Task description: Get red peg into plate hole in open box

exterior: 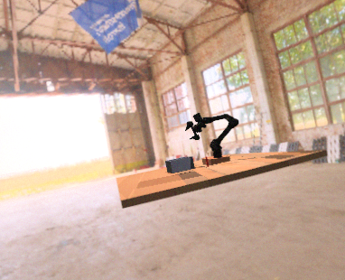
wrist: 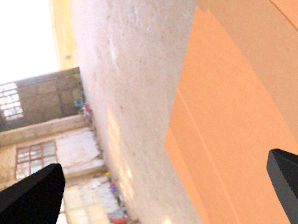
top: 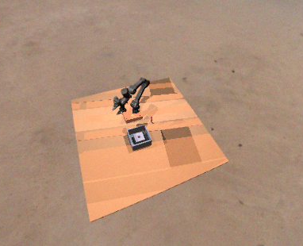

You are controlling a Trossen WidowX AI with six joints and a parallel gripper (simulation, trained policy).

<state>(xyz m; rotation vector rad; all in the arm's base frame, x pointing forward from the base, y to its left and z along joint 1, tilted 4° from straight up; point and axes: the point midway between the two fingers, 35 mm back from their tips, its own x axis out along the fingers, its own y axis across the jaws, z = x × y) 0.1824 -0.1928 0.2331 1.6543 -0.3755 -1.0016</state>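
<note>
Now: the red peg 5 cm behind my gripper tip, 36 cm to the left of it and 25 cm below it. Also, from my gripper tip: box 15 cm ahead, 19 cm to the left, 26 cm below; then grey plate 15 cm ahead, 19 cm to the left, 24 cm below.
</note>
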